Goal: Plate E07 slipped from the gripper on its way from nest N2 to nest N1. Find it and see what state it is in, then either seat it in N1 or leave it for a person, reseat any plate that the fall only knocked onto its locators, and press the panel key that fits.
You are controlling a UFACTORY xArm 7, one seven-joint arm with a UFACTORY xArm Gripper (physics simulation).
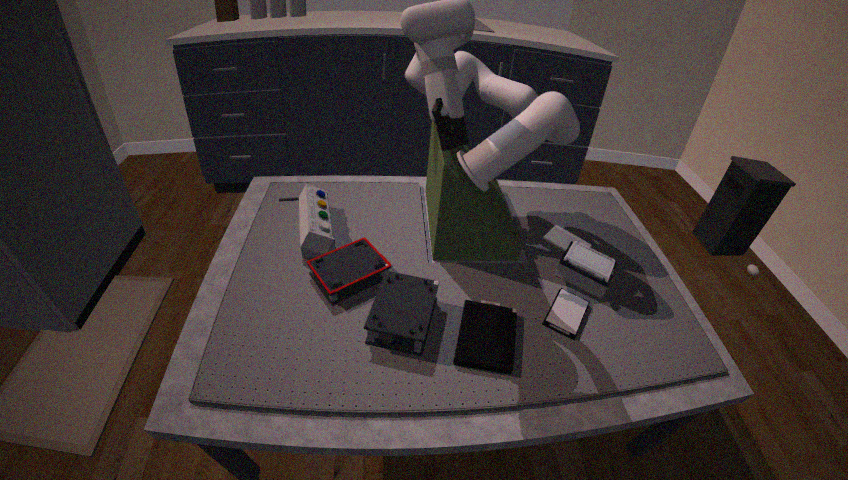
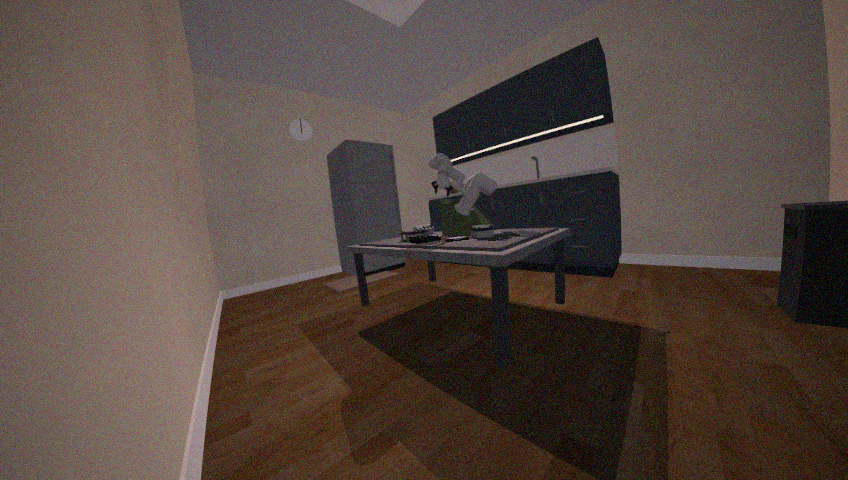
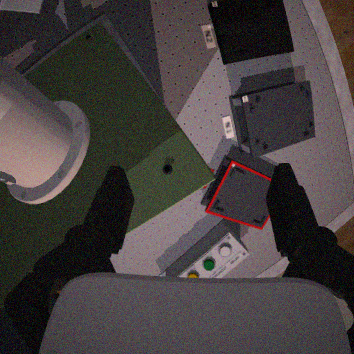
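Where they show: gripper, fingertip midpoint: (image 1: 456, 147) (image 2: 442, 194) (image 3: 198, 181); arm's base at its link origin: (image 1: 471, 171) (image 2: 462, 210) (image 3: 45, 150).
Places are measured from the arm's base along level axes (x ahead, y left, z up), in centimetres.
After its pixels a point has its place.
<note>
My gripper (image 1: 450, 139) {y -5.5, x 13.1, z 13.1 cm} (image 2: 443, 189) {y -5.5, x 13.1, z 13.1 cm} (image 3: 198, 181) {y -5.5, x 13.1, z 13.1 cm} is open and empty, high by the green pedestal. A grey plate-like top (image 1: 401, 306) {y -13.4, x 37.3, z -11.4 cm} (image 3: 282, 117) {y -13.0, x 36.3, z -11.4 cm} with dark corner pieces stands raised on a dark base beside the N1 label (image 3: 228, 127) {y -12.0, x 26.9, z -17.1 cm}; base shows past one side. A flat black block (image 1: 486, 336) {y 4.9, x 40.2, z -15.2 cm} (image 3: 255, 32) {y 4.1, x 38.6, z -15.2 cm} lies beside the N2 label (image 3: 208, 36) {y 6.4, x 29.7, z -17.1 cm}. A red-edged dark top (image 1: 348, 264) {y -27.2, x 25.2, z -13.3 cm} (image 3: 242, 196) {y -26.2, x 23.8, z -13.3 cm} sits on a dark base, between N1 and the panel; my right finger covers part of it. The key panel (image 1: 315, 228) {y -37.1, x 17.8, z -9.7 cm} (image 3: 217, 257) {y -36.8, x 13.3, z -11.0 cm} has blue, yellow, green and white keys. No E07 marking is readable.
The green pedestal (image 1: 473, 228) {y 1.3, x 13.8, z -7.8 cm} (image 3: 167, 142) {y -4.3, x 12.8, z 5.9 cm} carries the arm. At the table's right are a white-topped box (image 1: 587, 262) {y 31.5, x 18.6, z -10.7 cm}, a small framed pale block (image 1: 568, 311) {y 25.4, x 31.0, z -15.9 cm} and a flat pale piece (image 1: 558, 236) {y 28.5, x 1.9, z -16.5 cm}. A dark bin (image 1: 743, 208) and a small ball (image 1: 752, 270) are on the floor.
</note>
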